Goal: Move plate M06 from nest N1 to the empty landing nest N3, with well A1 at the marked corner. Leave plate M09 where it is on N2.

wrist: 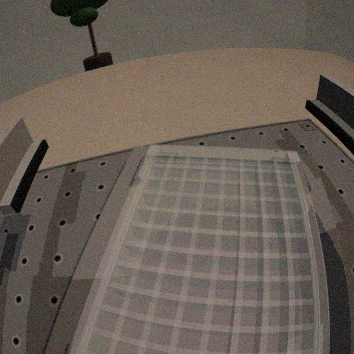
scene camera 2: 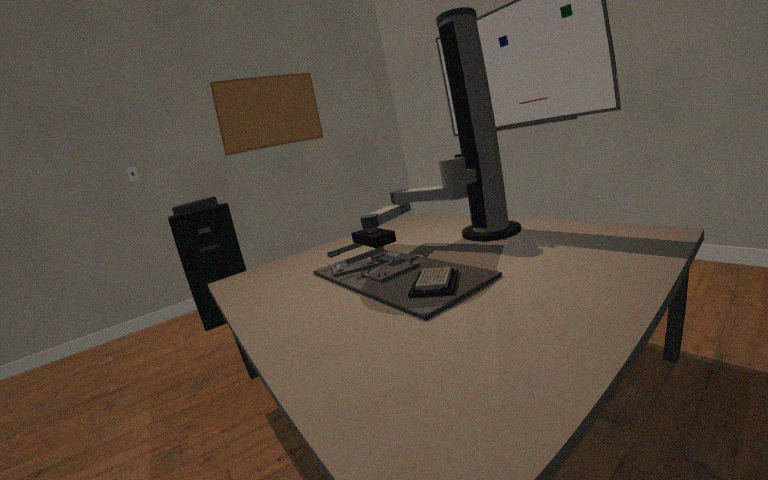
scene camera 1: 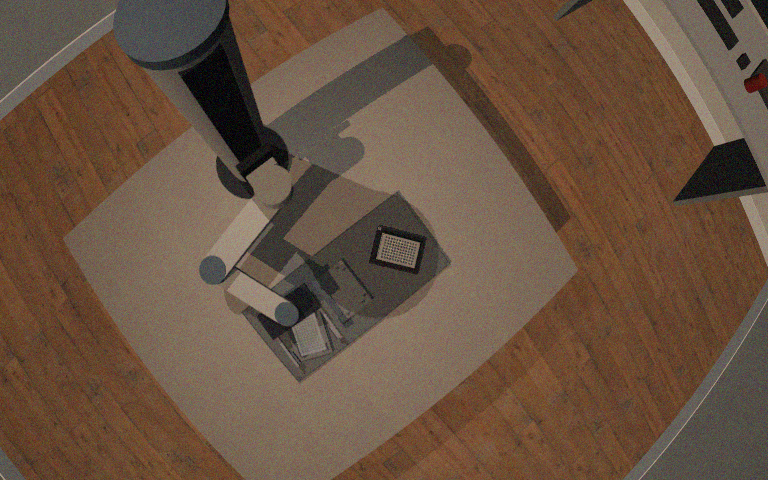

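A clear plate, M06 by its place [scene camera 1: 310, 335] [wrist: 215, 250], lies at the board's left end; its grid of wells fills the lower middle of the wrist view. A grey nest rim shows beside it; whether it sits fully down is unclear. My gripper [scene camera 1: 322, 353] [wrist: 179, 99] is open above it, one finger out to each side, with gaps between fingers and plate. The empty grey nest N3 [scene camera 1: 352, 289] [scene camera 2: 390, 269] is mid-board, partly in arm shadow. The pale plate M09 [scene camera 1: 399, 250] [scene camera 2: 434, 276] sits in the black nest N2 [scene camera 1: 421, 254] [scene camera 2: 430, 293]. Labels and M06's A1 corner are unreadable.
The dark board [scene camera 1: 396, 209] [scene camera 2: 475, 276] [wrist: 37, 280] carries the nests and has rows of holes. It lies on the pale table [scene camera 1: 481, 283] [scene camera 2: 453, 367] [wrist: 200, 90]. The arm's column [scene camera 1: 209, 101] [scene camera 2: 481, 124] stands behind the board. A potted plant [wrist: 98, 61] is beyond the table.
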